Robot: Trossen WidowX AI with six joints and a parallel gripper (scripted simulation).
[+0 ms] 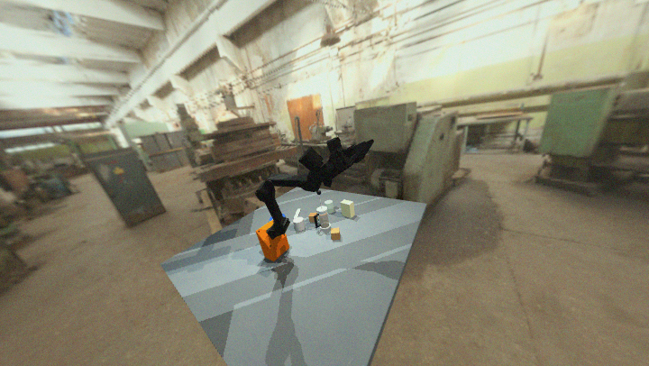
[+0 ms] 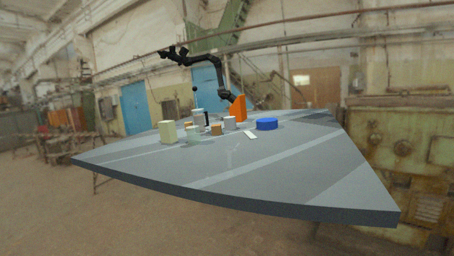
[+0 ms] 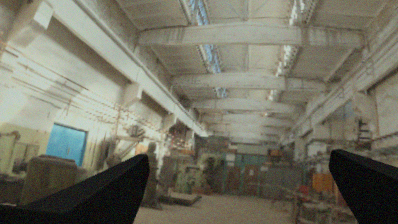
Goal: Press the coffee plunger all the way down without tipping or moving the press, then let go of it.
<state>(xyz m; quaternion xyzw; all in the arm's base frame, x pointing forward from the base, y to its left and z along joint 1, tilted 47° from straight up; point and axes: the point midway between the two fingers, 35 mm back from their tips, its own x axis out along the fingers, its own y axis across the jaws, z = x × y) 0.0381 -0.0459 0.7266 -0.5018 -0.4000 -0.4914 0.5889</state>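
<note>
The coffee press is 49 cm below my gripper tip, 48 cm to the left of it and 26 cm ahead of it. Round my gripper tip: pale yellow block (56 cm below, 46 cm ahead, 39 cm to the left); grey cylinder (63 cm to the left, 58 cm below, 19 cm ahead); pale green cylinder (57 cm below, 56 cm to the left, 46 cm ahead).
</note>
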